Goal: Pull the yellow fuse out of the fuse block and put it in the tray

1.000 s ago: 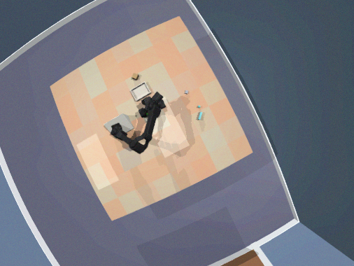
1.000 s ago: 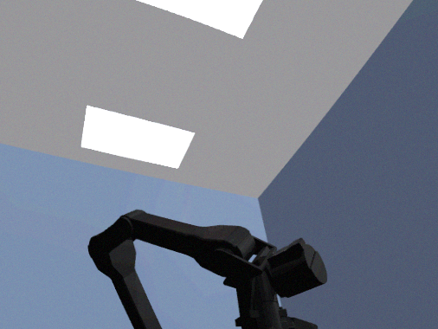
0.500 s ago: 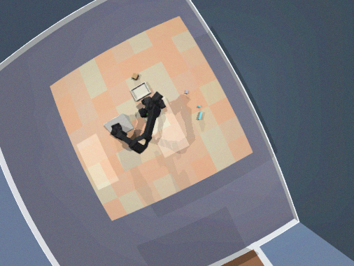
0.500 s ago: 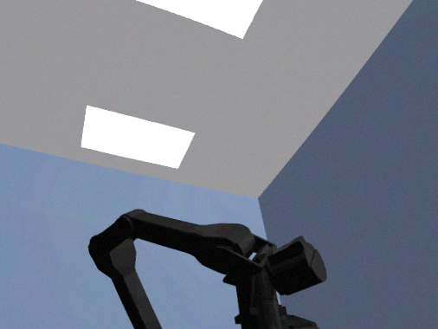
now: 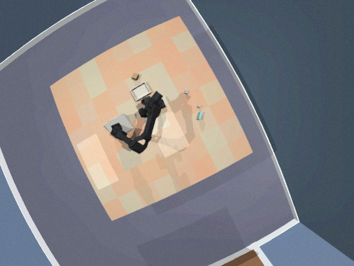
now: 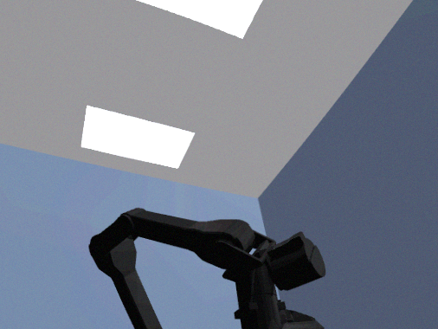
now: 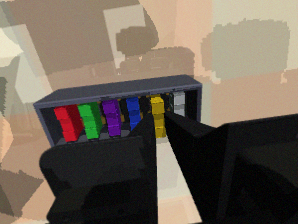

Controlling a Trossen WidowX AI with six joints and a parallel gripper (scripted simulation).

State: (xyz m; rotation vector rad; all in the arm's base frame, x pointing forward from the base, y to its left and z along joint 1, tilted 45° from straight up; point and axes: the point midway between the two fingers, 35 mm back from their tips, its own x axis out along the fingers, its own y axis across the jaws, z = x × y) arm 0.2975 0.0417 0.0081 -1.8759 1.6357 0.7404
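The tray lies 5 cm behind my gripper tip, 18 cm to the left of it and 4 cm below it. Round my gripper tip: cyan piece: 33 cm ahead, 9 cm to the right, 3 cm below; yellow fuse: 1 cm below.
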